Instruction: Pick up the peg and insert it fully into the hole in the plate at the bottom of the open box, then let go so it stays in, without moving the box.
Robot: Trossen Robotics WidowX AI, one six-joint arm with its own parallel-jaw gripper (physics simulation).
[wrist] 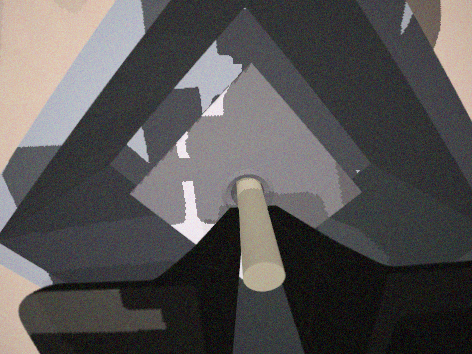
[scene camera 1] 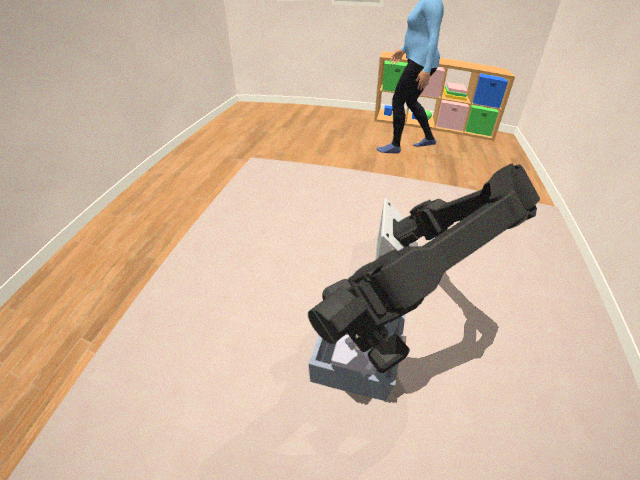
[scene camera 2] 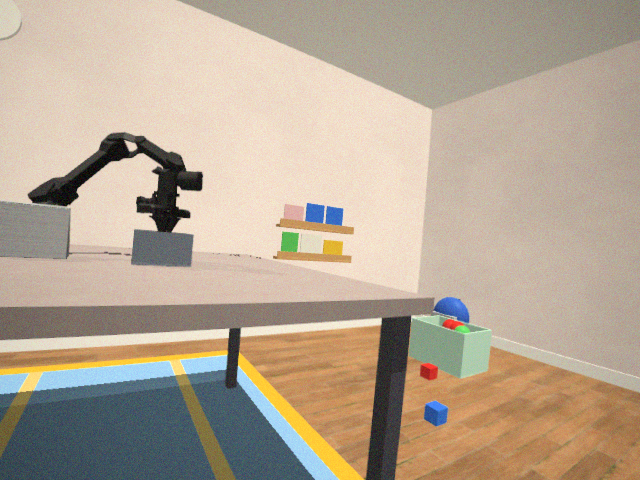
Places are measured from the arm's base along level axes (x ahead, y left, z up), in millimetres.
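Pixels of known places: gripper, fingertip midpoint: (wrist: 253, 215) (scene camera 1: 358, 343); arm's base at its link origin: (scene camera 1: 400, 234) (scene camera 2: 42, 221).
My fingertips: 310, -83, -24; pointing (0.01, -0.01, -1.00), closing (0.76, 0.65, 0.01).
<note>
Ahead of a thing's pixels: the offset from my fingertips to its top centre, as dx, dy, dz. "pt": to the spot under its first point. Level surfaces: height alone.
The pale beige round peg @[-2, +2, +38] (wrist: 260, 235) is held between the fingers of my gripper (scene camera 1: 373, 346) (scene camera 2: 164, 227) (wrist: 253, 215), which is shut on it. In the wrist view its near end points toward the camera and its far end overlaps the round hole @[pt -7, -6, -27] (wrist: 232, 192), with the dark hole edge showing mostly on its left. I cannot tell whether the tip has entered the hole. The hole is in the grey plate @[-4, +2, -13] (scene camera 1: 343, 354) (wrist: 285, 140) at the bottom of the blue-grey open box @[-4, +2, +24] (scene camera 1: 341, 378) (scene camera 2: 162, 249) (wrist: 90, 95). The gripper reaches down into the box; in scene camera 2 the front wall hides the fingertips.
The box walls surround the fingers on all sides. The box stands on the pale table top @[dz -74] (scene camera 1: 180, 335) (scene camera 2: 232, 284). The arm's base is mounted on a light grey block (scene camera 1: 385, 227) (scene camera 2: 36, 229). A person (scene camera 1: 421, 41) and a cube shelf (scene camera 1: 504, 103) are far behind the table.
</note>
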